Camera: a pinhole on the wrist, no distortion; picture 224 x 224 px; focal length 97.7 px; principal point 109.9 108.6 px. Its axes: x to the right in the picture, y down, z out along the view. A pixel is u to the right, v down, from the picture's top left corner.
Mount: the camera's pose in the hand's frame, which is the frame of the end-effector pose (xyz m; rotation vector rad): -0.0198 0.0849 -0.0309 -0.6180 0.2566 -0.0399
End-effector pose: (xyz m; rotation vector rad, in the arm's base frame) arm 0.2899 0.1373 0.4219 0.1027 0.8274 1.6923
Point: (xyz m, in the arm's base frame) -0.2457 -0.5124 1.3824
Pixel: outside the picture
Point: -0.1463 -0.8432 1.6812
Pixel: outside the picture
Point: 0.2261 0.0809 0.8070
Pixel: 31.1 112.0
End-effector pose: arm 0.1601 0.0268 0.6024 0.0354 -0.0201 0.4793
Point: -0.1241 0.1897 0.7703
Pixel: 17.5 131.3
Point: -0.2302 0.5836 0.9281
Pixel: 76.3 157.3
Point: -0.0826 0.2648 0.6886
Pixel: 45.7 174.1
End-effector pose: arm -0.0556 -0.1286 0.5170 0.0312 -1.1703 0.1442
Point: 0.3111 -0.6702 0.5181
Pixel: behind the camera
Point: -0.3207 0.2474 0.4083
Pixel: 38.3 160.7
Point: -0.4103 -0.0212 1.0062
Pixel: 148.1 55.5
